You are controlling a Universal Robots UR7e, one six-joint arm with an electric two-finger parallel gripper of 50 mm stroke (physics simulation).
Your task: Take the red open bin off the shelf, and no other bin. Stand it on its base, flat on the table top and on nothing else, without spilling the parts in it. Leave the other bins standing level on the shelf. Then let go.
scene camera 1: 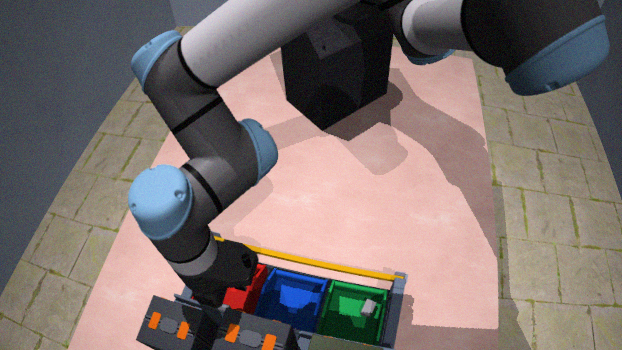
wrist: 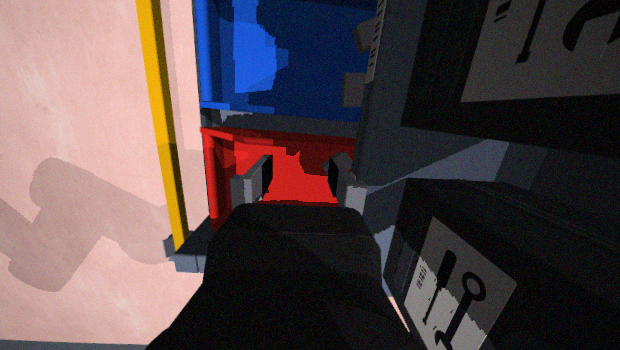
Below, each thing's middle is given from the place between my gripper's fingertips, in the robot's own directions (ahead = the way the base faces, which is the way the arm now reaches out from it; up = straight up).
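The blue bin (scene camera 1: 290, 298) is 9 cm to the left of my hand, 1 cm behind it and 1 cm below it. Counted from my hand as well, the green bin (scene camera 1: 341, 315) is 3 cm behind, 1 cm below and 21 cm to the left, while the yellow bar (scene camera 1: 319, 264) sits 8 cm to the left, 12 cm behind and 1 cm above. As for the red open bin (scene camera 1: 247, 301), my hand is 1 cm above it and 2 cm to the left of it.
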